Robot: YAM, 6 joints.
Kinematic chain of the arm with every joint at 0, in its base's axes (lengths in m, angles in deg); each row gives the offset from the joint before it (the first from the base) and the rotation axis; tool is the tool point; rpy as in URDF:
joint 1: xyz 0 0 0.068 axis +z
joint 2: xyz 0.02 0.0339 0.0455 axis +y
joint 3: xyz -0.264 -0.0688 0 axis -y
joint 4: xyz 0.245 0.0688 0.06 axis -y
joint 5: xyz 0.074 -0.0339 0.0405 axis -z
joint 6: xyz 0.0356 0 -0.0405 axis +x
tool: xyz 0 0 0 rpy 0 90 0
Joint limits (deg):
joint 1: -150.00..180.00
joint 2: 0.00..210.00
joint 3: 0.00..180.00
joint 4: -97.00..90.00
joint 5: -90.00..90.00
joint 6: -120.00..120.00
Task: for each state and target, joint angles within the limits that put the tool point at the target. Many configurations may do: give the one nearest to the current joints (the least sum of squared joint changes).
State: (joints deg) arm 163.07 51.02 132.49 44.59 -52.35 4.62
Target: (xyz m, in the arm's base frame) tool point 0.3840 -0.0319 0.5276
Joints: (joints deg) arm 179.69 31.31 129.91 53.55 -56.89 4.62
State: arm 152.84 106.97 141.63 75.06 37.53 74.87
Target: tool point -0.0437 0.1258 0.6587
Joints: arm 120.19 99.90 144.11 89.64 45.72 74.87
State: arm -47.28 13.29 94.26 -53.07 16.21 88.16
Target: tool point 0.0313 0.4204 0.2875
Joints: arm -95.49 0.00 146.80 -90.65 14.70 88.16
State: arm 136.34 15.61 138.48 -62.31 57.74 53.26
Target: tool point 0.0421 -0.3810 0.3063
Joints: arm 91.95 0.00 133.87 -96.21 54.81 53.26
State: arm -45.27 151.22 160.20 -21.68 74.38 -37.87
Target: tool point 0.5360 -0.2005 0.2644
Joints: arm -17.04 152.37 153.57 -27.64 76.63 -37.87
